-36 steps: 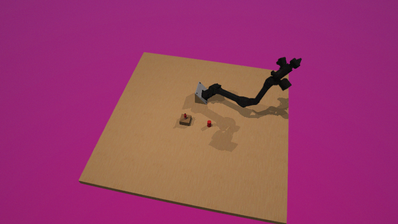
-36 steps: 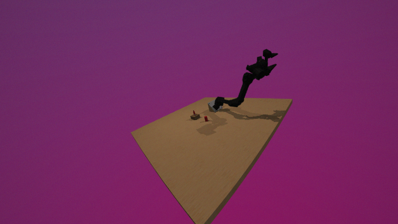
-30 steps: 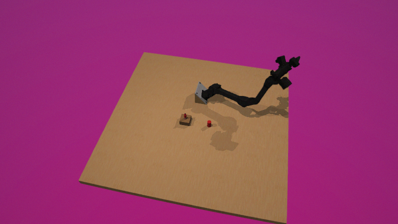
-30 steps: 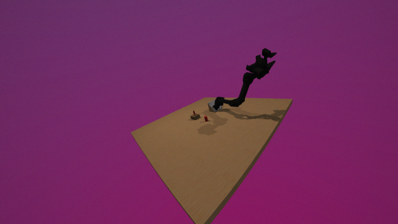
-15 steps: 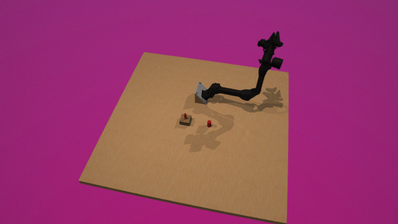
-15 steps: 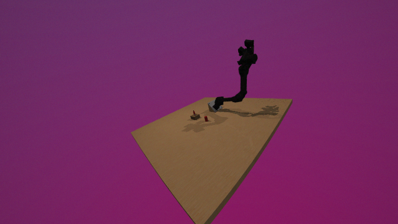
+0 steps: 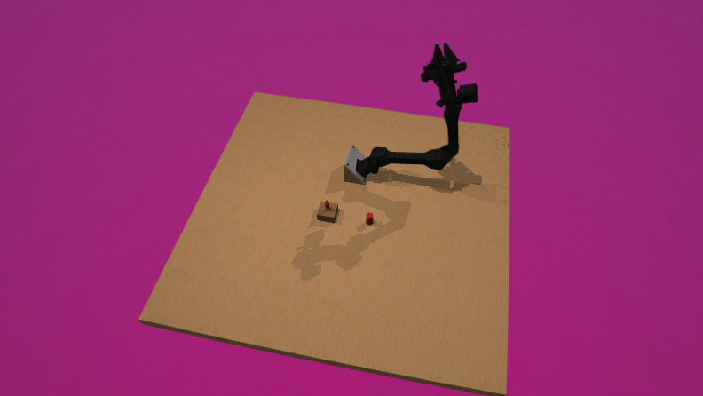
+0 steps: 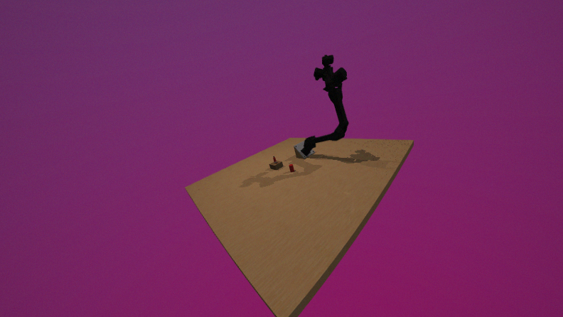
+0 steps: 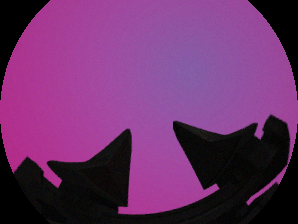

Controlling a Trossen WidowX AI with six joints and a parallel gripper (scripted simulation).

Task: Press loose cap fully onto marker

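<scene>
Right now the red cap is 32 cm ahead of my gripper tip, 20 cm to the right of it and 63 cm below it. Also, from my gripper tip: holder block: 30 cm ahead, 38 cm to the right, 63 cm below.
</scene>
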